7 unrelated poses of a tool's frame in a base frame.
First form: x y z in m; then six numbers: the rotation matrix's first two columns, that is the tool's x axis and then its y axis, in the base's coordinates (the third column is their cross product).
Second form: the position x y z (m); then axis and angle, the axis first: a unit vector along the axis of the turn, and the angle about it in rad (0 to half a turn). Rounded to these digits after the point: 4 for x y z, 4 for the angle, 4 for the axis.
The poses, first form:
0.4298 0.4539 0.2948 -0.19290 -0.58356 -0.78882 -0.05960 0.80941 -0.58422
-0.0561 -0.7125 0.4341 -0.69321 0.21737 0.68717 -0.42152 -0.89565 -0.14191
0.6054 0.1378 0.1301 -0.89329 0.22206 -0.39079 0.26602 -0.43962 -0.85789
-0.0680 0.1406 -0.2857 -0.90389 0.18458 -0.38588 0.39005 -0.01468 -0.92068
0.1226 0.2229 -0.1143 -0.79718 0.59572 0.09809 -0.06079 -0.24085 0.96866
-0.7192 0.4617 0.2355 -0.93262 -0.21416 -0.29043 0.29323 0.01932 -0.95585
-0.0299 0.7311 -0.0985 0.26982 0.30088 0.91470 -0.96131 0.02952 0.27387
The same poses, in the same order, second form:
0.4298 0.4539 0.2948 -0.2707 0.9230 -0.2735 1.8621
-0.0561 -0.7125 0.4341 0.3555 -0.1481 0.9229 2.7881
0.6054 0.1378 0.1301 0.2306 0.5292 -0.8166 3.1147
-0.0680 0.1406 -0.2857 0.2064 0.6998 -0.6838 2.9908
0.1226 0.2229 -0.1143 0.2378 0.5904 0.7713 2.7020
-0.7192 0.4617 0.2355 0.0291 0.7021 -0.7114 2.7770
-0.0299 0.7311 -0.0985 0.6264 -0.4387 0.6443 1.7739

